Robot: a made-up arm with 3 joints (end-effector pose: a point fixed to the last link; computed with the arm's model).
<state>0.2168 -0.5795 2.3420</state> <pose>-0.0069 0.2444 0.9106 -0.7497 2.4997 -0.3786</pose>
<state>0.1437 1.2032 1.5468</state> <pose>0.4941 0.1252 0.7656 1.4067 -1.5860 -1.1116</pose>
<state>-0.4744 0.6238 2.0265</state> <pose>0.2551 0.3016 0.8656 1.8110 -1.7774 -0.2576</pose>
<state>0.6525 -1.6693 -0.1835</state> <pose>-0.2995 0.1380 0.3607 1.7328 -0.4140 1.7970</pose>
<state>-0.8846 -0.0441 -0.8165</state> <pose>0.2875 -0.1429 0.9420 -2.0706 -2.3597 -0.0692</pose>
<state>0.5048 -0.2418 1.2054</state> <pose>-0.0409 0.2327 0.8958 -1.9941 2.2934 -0.3468</pose>
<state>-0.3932 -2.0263 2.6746</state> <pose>-0.3335 0.0087 0.4620 -0.4651 1.0139 -0.0660</pose>
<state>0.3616 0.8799 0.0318</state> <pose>0.2822 -0.1752 0.9113 -2.6700 0.5321 1.2641</pose>
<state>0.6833 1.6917 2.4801</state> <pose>0.5441 -0.0869 0.3854 -0.0169 -1.5463 -1.0873</pose>
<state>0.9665 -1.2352 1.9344</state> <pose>0.0453 0.4627 0.6450 -0.2638 2.1818 -1.3817</pose>
